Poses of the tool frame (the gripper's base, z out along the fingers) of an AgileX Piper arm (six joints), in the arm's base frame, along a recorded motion.
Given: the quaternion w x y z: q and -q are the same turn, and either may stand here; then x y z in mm.
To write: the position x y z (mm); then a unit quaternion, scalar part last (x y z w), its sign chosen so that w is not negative. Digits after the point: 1 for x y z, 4 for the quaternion.
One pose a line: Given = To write
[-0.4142, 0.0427, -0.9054, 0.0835, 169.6, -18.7, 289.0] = [169.6, -18.7, 289.0, -0.0427, 0.9054, -0.0835, 0.4142]
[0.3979, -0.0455, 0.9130, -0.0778, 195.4, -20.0, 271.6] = [195.4, -20.0, 271.6, -0.0455, 0.9130, -0.0778, 0.3979]
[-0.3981, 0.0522, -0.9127, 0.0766, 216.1, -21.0, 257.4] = [216.1, -21.0, 257.4, -0.0522, 0.9127, -0.0766, 0.3981]
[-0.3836, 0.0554, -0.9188, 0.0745, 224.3, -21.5, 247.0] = [224.3, -21.5, 247.0, -0.0554, 0.9188, -0.0745, 0.3836]
